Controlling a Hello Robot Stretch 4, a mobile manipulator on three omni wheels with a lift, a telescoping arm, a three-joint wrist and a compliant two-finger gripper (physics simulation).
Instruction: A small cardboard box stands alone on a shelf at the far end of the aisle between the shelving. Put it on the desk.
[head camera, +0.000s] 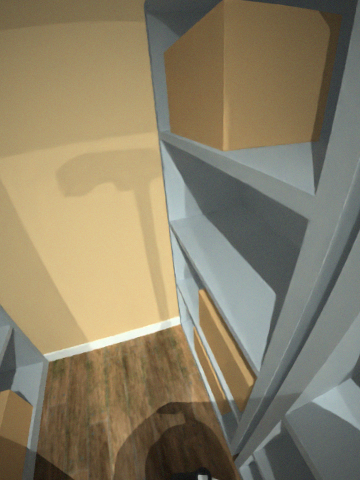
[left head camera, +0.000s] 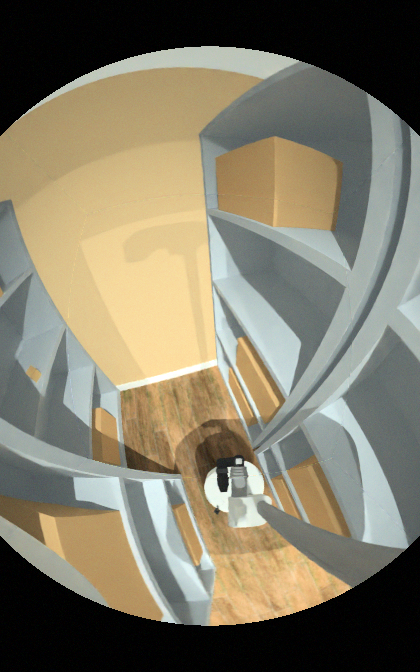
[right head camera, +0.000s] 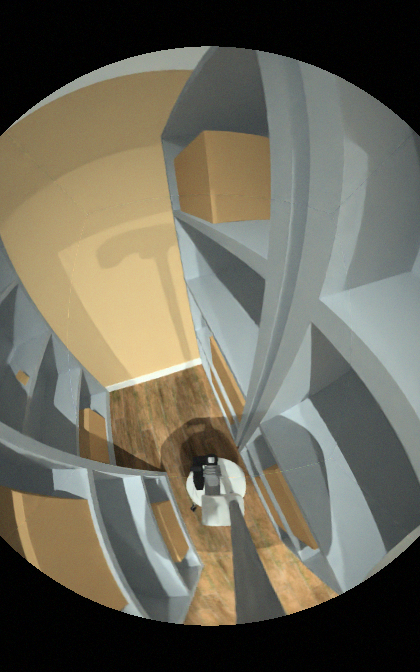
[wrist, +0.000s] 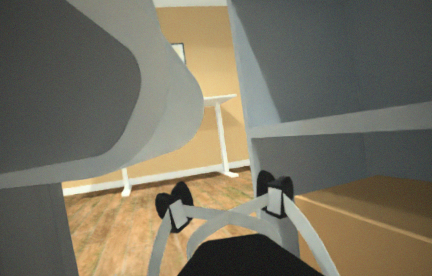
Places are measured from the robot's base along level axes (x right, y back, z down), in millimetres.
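Where they show: gripper, fingertip midpoint: (wrist: 223, 192).
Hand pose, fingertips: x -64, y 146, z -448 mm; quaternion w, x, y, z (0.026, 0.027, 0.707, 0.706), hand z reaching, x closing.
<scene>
After its pixels a point has its place.
A small cardboard box (left head camera: 33, 373) (right head camera: 22, 377) stands alone on a shelf of the left-hand shelving (left head camera: 54, 350), near the far wall; it shows at the left of both side head views. My gripper (wrist: 223, 192) {x -64, y 146, z -448 mm} is open in the wrist view, its two black fingertips well apart with floor showing between them. It is well away from the small box, and the arm is folded in over my base (left head camera: 212, 487) (right head camera: 197, 492). Part of the white desk (wrist: 222, 100) {x 4, y 3234, z -898 mm} shows through the aisle opening in the wrist view.
Tall grey shelving (head camera: 295, 240) {x 453, y -860, z -983 mm} with large cardboard boxes (head camera: 270, 75) {x 184, y -640, z -1569 mm} (left head camera: 305, 185) (right head camera: 235, 175) stands close on the right. Left shelving holds more large boxes (left head camera: 90, 555). A tan wall (head camera: 90, 225) {x -523, y -1048, z -1012 mm} closes the aisle ahead. Wood floor (head camera: 110, 390) {x -593, y -646, z 27 mm} runs between the shelving.
</scene>
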